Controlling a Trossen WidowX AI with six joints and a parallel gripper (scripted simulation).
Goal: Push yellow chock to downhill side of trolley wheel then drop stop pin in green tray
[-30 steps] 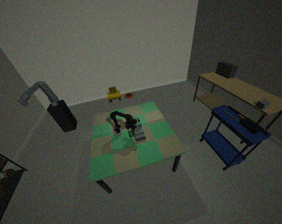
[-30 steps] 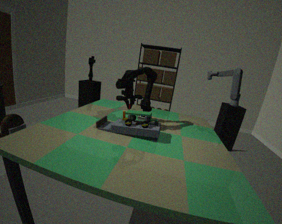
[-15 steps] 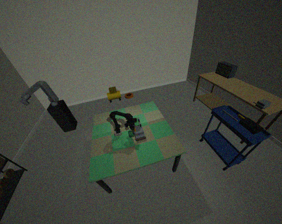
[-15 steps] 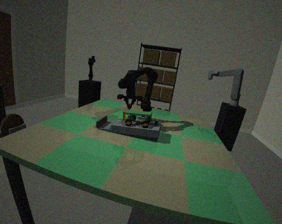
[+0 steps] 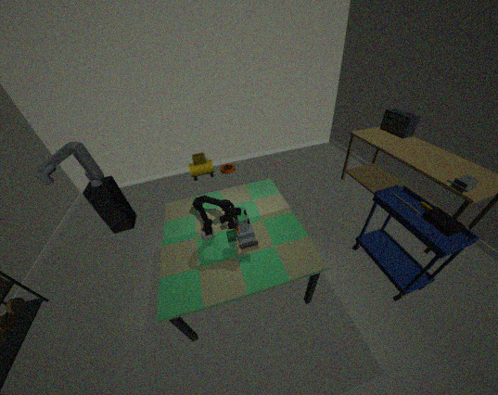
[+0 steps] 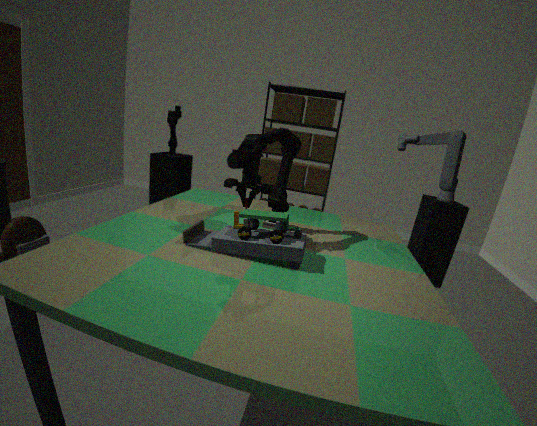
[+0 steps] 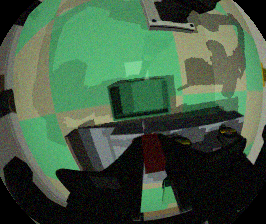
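Now: gripper tip 140 mm above the dark green tray and 20 mm past it. Round my gripper tip: red-headed stop pin (right at my gripper tip); then yellow chock (50 mm below, 50 mm ahead); then grey ramp (110 mm ahead, 90 mm to the left, 90 mm below).
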